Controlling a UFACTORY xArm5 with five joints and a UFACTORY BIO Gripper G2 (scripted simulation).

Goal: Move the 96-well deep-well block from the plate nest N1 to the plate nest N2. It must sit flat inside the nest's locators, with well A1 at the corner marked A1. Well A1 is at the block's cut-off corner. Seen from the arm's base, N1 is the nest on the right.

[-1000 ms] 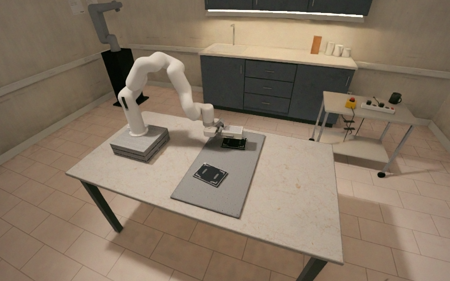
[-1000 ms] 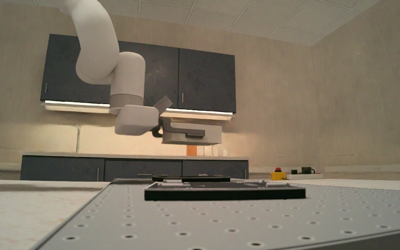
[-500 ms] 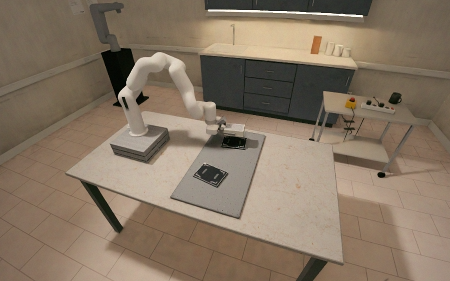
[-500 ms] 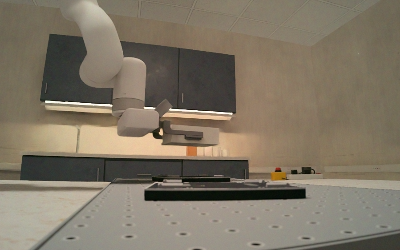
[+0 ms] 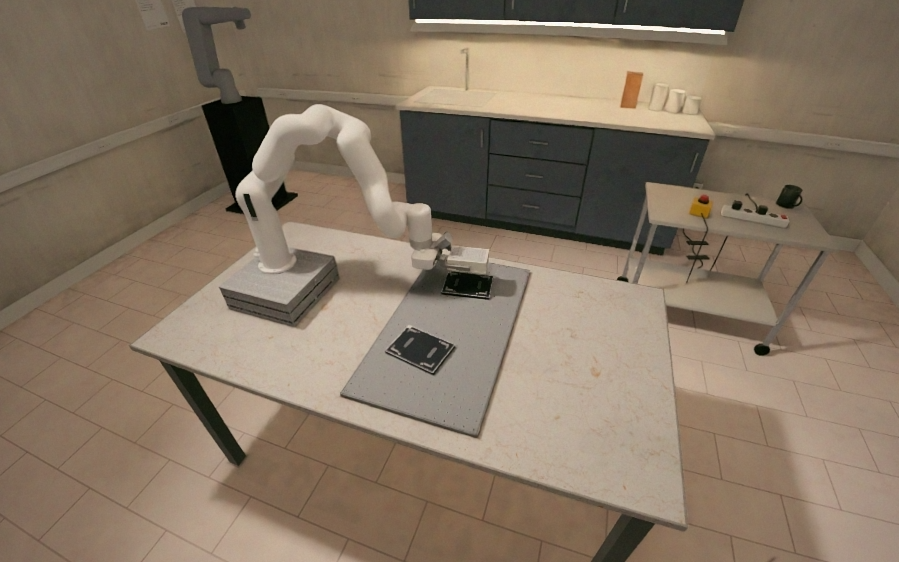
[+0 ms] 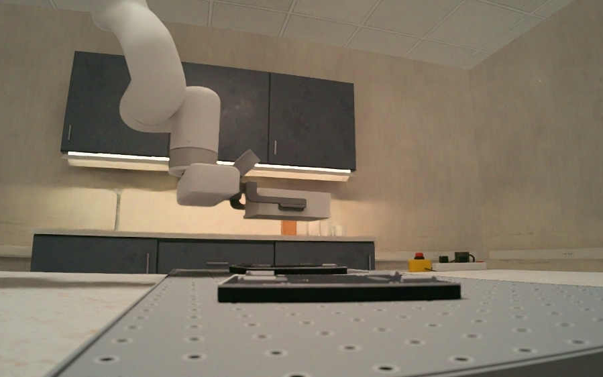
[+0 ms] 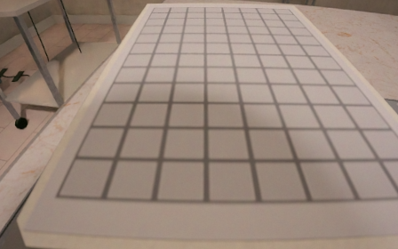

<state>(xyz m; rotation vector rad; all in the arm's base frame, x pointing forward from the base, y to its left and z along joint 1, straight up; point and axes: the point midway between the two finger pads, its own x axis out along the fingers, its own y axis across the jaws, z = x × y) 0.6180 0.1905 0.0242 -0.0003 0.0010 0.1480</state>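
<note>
Now: hand 7 cm past the A1 mark, 4 cm to the right of it and 10 cm above it. Round my hand: black plate nest (3 cm behind, 33 cm to the right, 10 cm below); white 96-well deep-well block (1 cm ahead).
</note>
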